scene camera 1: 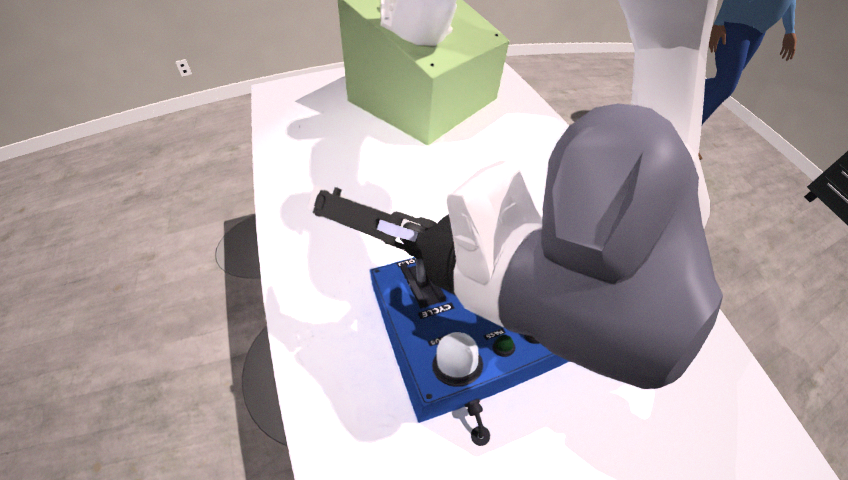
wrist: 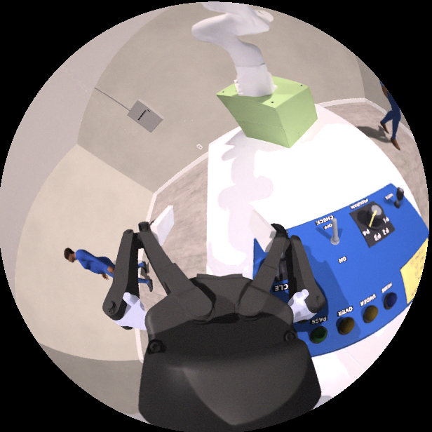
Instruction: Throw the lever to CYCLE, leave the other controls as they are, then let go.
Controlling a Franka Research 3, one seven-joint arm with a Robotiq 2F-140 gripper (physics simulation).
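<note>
The blue control panel (scene camera 1: 410, 362) (wrist: 310, 270) lies on the table. Its black-slotted lever (scene camera 1: 421, 270) leans toward the slot's far end, away from the CYCLE label (scene camera 1: 436, 310); its knob is hidden behind my gripper in the scene view. In the wrist view, my right finger covers most of the lever, and part of its slot (wrist: 281, 270) shows. My gripper (scene camera 1: 368, 220) (wrist: 212, 216) is open and empty. One finger is over the panel's lever corner, close to the lever; the other is out past the panel's side. I cannot tell whether the near finger touches the lever.
The CHECK toggle (wrist: 335, 232), PROGRAM knob (wrist: 372, 216) and a small black lever (wrist: 399, 196) stand on the panel. A white dome (scene camera 1: 457, 355) and a green button (scene camera 1: 504, 344) (wrist: 318, 334) sit near its front. A green box (scene camera 1: 428, 83) (wrist: 272, 112) stands farther back on the table.
</note>
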